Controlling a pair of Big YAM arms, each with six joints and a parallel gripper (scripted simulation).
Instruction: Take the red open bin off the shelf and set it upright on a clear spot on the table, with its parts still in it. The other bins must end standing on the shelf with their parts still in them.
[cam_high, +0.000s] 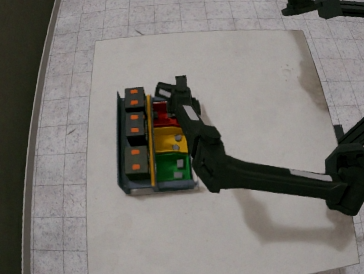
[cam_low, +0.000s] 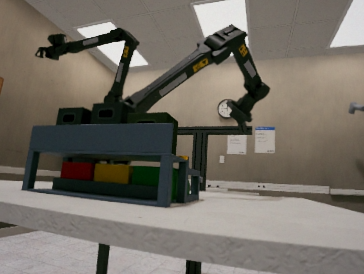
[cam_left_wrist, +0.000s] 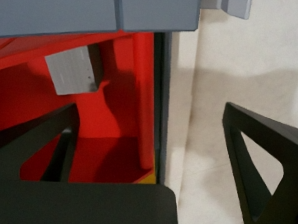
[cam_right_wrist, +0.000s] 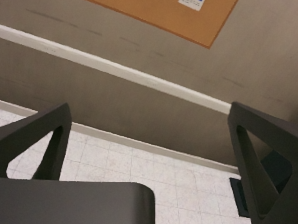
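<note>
Right now my left hand is 8 cm short of the red bin. The rest, counted from my left hand: green bin (8 cm ahead, 22 cm to the left); then yellow bin (8 cm ahead, 11 cm to the left).
</note>
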